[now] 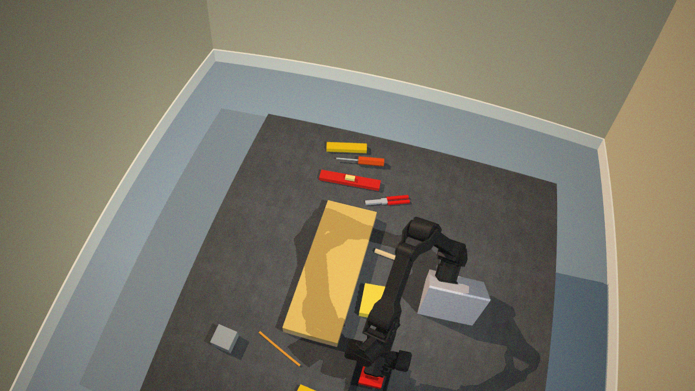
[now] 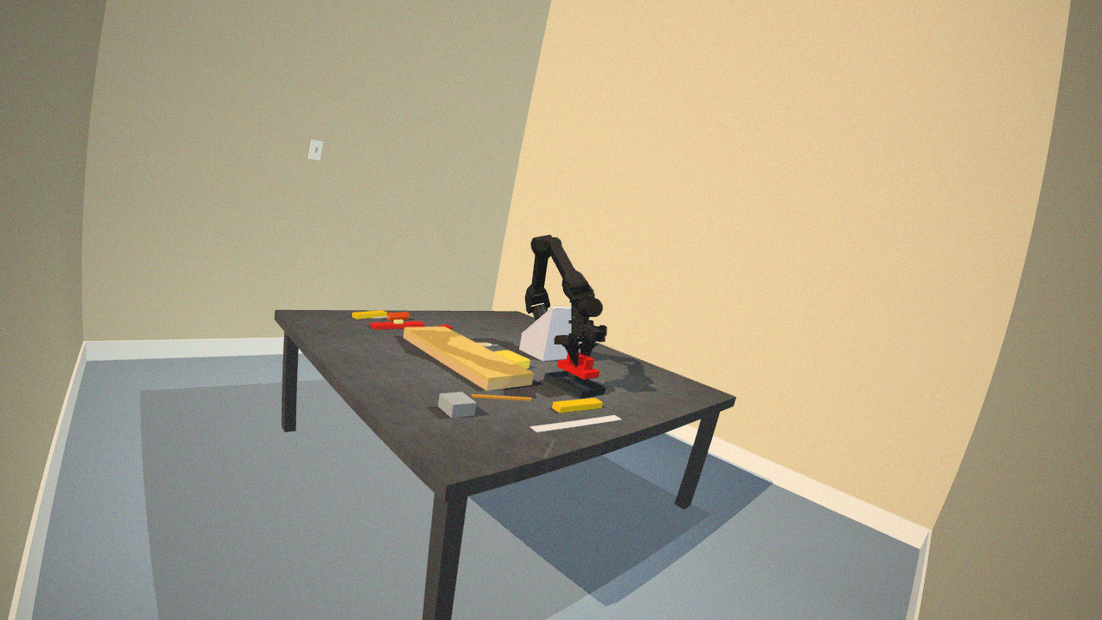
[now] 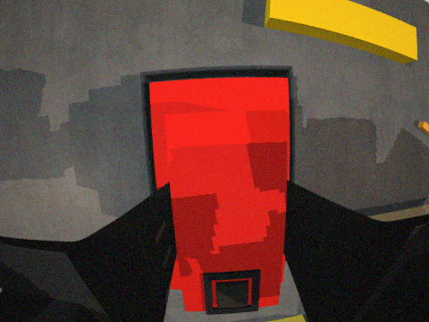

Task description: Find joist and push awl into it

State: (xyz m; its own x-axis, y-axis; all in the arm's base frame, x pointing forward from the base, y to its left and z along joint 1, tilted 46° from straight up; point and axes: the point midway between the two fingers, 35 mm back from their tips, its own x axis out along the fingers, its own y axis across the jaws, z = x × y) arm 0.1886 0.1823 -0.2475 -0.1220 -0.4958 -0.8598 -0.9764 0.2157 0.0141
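Now: gripper tip 40 mm to the left of the square indicator and 30 mm below it. Round my gripper tip: red stud finder (20 mm to the right, 20 mm above); dark tray (60 mm below, 10 mm to the right); yellow block (260 mm to the right, 60 mm below, 30 mm ahead).
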